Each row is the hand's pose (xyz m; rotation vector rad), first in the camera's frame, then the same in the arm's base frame.
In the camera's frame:
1: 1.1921 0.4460 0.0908 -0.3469 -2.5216 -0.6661
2: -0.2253 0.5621 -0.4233 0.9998 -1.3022 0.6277
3: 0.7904 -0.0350 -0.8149 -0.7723 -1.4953 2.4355
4: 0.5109 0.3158 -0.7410 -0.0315 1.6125 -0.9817
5: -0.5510 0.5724 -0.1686 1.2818 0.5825 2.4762
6: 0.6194 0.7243 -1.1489 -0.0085 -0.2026 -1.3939
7: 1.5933 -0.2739 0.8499 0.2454 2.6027 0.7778
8: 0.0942 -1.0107 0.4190 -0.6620 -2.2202 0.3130
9: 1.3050 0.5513 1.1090 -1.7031 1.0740 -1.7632
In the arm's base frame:
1: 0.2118 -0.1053 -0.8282 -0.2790 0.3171 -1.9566
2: -0.3318 -0.8219 0.3875 1.9075 -0.4633 -2.1985
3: -0.2863 0.3672 0.0330 0.6628 -1.6141 -0.3011
4: -0.1347 -0.0296 0.1951 -1.1760 -2.1210 -1.0021
5: -0.5180 -1.1902 0.3601 -1.7856 1.8838 -0.3600
6: 0.3212 0.0803 0.5487 0.9608 2.5651 -1.1180
7: -0.3008 0.0765 -1.8078 -1.2858 -0.1451 -1.9298
8: -1.6266 -0.3364 -0.7843 0.3240 -0.1575 -1.4546
9: 0.2295 -0.6569 -1.6976 -0.4443 2.3138 1.1263

